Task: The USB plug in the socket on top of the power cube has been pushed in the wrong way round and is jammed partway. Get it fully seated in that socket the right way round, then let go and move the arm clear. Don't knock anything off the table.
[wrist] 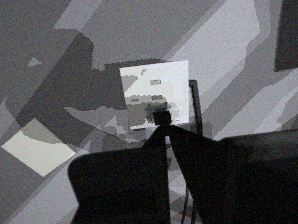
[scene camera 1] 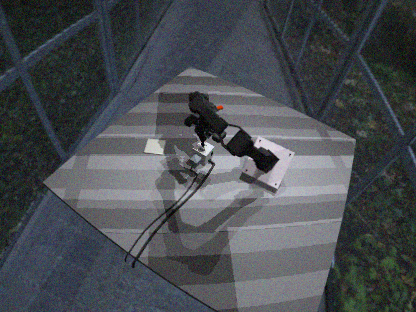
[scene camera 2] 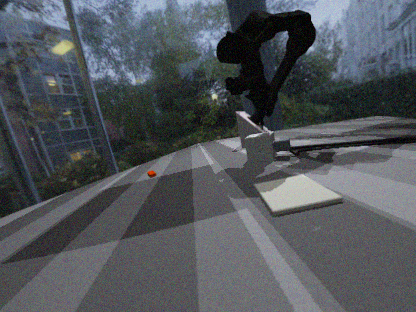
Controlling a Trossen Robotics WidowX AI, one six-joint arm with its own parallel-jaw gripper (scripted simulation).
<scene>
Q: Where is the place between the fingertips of my gripper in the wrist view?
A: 165,130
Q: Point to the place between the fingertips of my gripper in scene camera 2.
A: At 262,116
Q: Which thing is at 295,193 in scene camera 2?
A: A pale flat pad.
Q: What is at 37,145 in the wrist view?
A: A pale flat pad.
</scene>
